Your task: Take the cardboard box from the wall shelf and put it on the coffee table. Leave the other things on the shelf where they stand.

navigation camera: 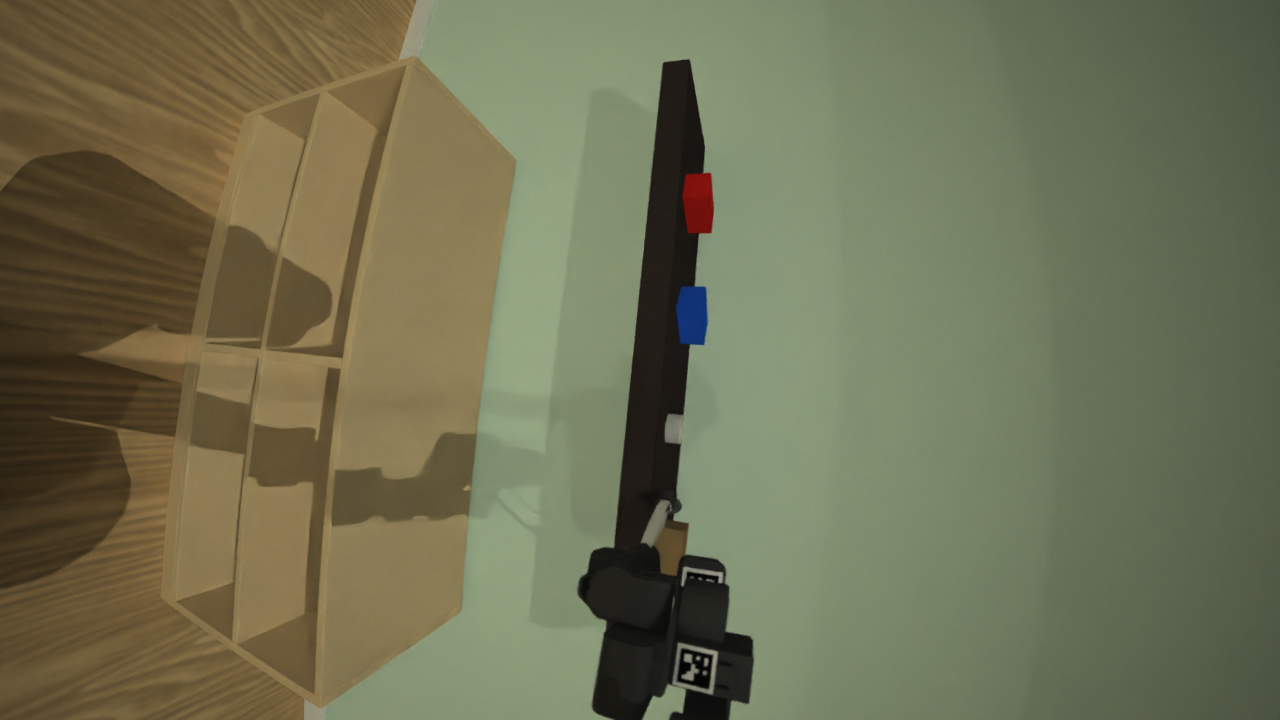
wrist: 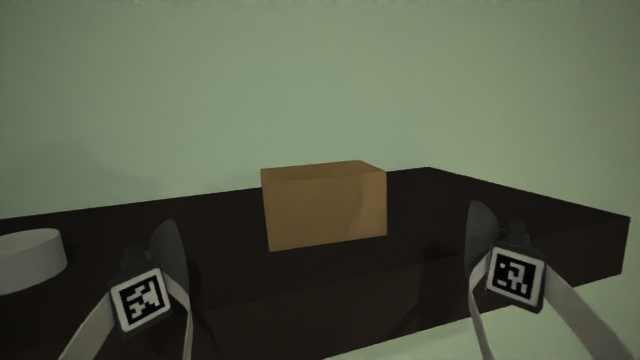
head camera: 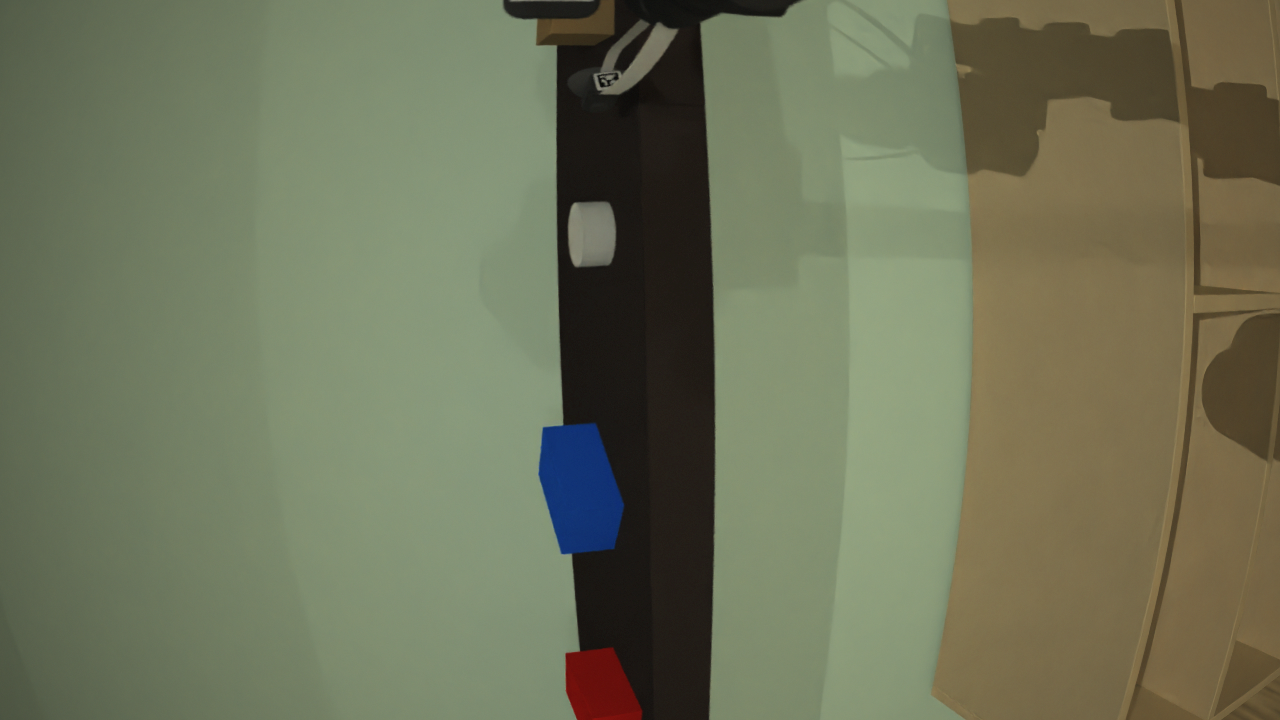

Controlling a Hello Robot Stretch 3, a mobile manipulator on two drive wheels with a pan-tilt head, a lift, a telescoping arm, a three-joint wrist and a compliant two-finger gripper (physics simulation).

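Frame: origin at the robot's base, x ahead, y left, z up, level; metres.
Where they show: gripper, between the fingertips: [navigation camera: 662,556].
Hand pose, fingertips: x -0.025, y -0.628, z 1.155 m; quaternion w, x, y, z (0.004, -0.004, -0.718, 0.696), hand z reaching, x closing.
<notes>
Each offset is from my fingertips to the top centre of the thing. "pt": to the spot under its first point.
The cardboard box {dx +0.000, dy -0.079, dz +0.023 m} [head camera: 574,32] [navigation camera: 672,546] [wrist: 326,209] stands upright on the dark wall shelf [head camera: 680,376] [navigation camera: 656,295] [wrist: 320,300]. In the wrist view it is near the middle, beyond the fingertips and between their directions. My gripper [wrist: 324,235] is open and empty, with its fingers wide apart at the shelf's front part. In the head and navigation views the gripper is at the box's end of the shelf and partly covers the box. The coffee table does not show in these views.
A white cylinder {dx +0.203, dy -0.031, dz -0.003 m} [head camera: 592,233] [navigation camera: 674,428] [wrist: 31,260] stands on the shelf to the left of the left finger in the wrist view. A blue block {dx +0.409, dy -0.006, dz +0.018 m} [head camera: 581,488] [navigation camera: 692,315] and a red block {dx +0.599, dy +0.077, dz +0.018 m} [head camera: 604,685] [navigation camera: 698,203] stand farther along. A wooden cubby unit {pt dx +0.339, dy +0.034, dz -0.545 m} [head camera: 1065,376] [navigation camera: 420,358] stands below the shelf.
</notes>
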